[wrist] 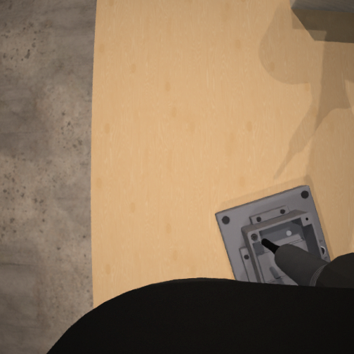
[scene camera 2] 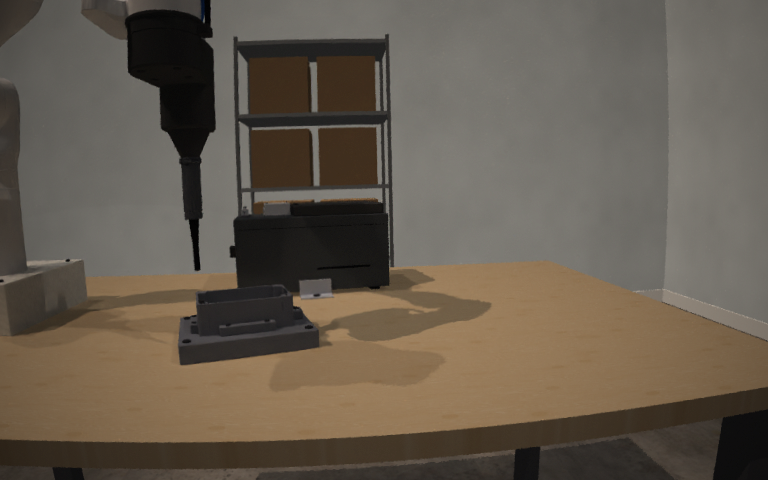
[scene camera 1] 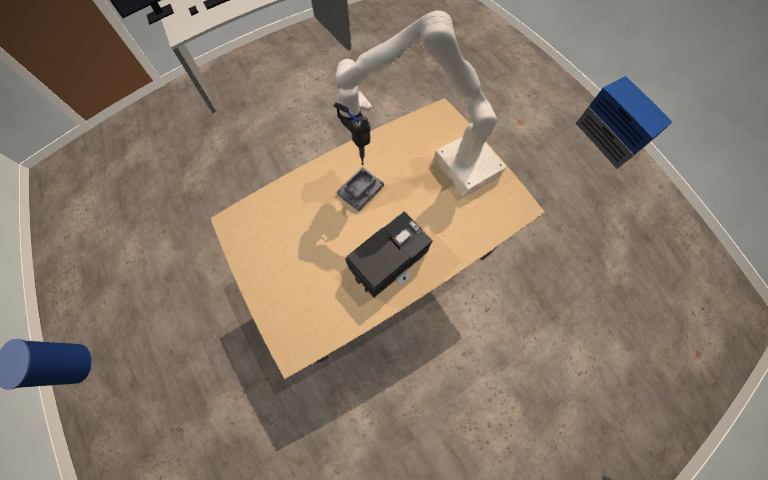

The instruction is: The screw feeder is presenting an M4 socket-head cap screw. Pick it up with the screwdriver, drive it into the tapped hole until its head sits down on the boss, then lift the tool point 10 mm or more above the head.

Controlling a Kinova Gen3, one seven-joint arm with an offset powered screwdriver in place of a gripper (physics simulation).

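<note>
My screwdriver [scene camera 1: 362, 163] [scene camera 2: 197, 269] [wrist: 264, 242] points down above the grey housing [scene camera 1: 359, 198] [scene camera 2: 249, 345] [wrist: 240, 218]. Its black bit tip is bare, with a visible gap above the housing's rim in scene camera 2. In the wrist view a round screw head with a dark socket [wrist: 254, 237] sits in the housing's corner boss, beside the bit tip in the picture. How closely the head sits on the boss is too small to tell. The black screw feeder [scene camera 1: 385, 254] [scene camera 2: 311, 249] stands apart from the housing; whether it presents a screw is too small to tell.
The wooden table [scene camera 1: 266, 243] [scene camera 2: 509, 350] [wrist: 160, 150] carries the housing, the feeder and the arm's pale base block [scene camera 1: 470, 175] [scene camera 2: 45, 294]. A small light bracket [scene camera 1: 403, 277] [scene camera 2: 315, 288] is beside the feeder. A shelf rack [scene camera 2: 311, 118] with brown boxes stands behind.
</note>
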